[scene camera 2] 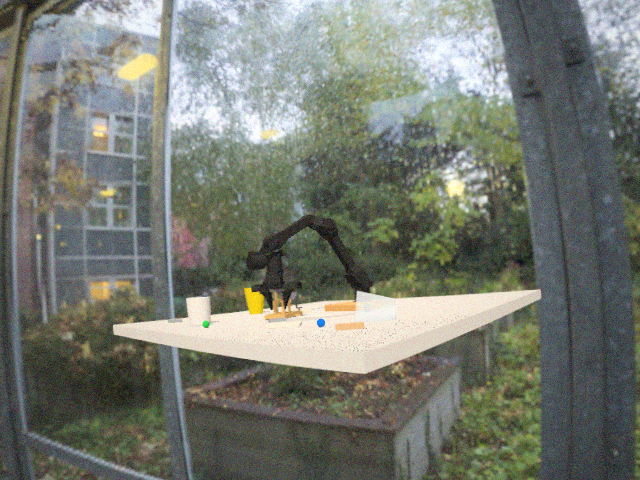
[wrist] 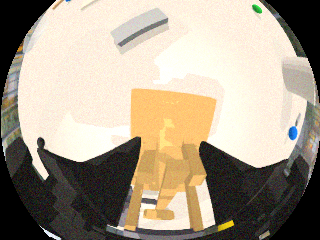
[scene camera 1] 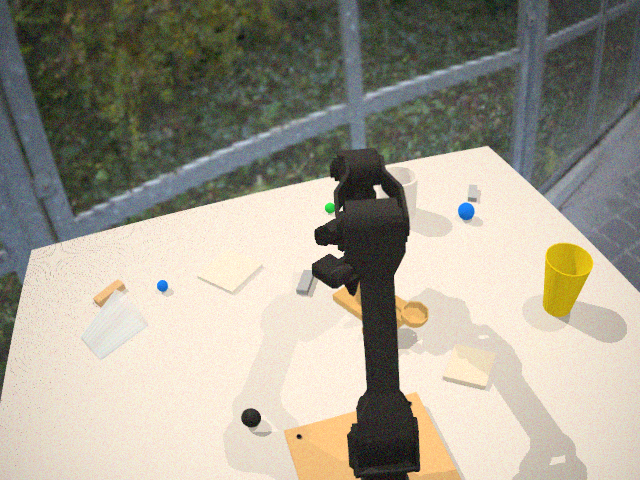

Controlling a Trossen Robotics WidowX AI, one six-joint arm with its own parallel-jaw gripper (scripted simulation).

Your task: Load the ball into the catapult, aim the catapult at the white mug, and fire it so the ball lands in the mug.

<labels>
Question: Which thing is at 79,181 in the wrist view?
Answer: My gripper.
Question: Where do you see a grey block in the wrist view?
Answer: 139,24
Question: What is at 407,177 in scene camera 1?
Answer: A white mug.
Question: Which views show my gripper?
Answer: Scene camera 2, the wrist view and scene camera 1: all of them.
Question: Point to a yellow cup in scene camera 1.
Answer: At 567,266
</labels>
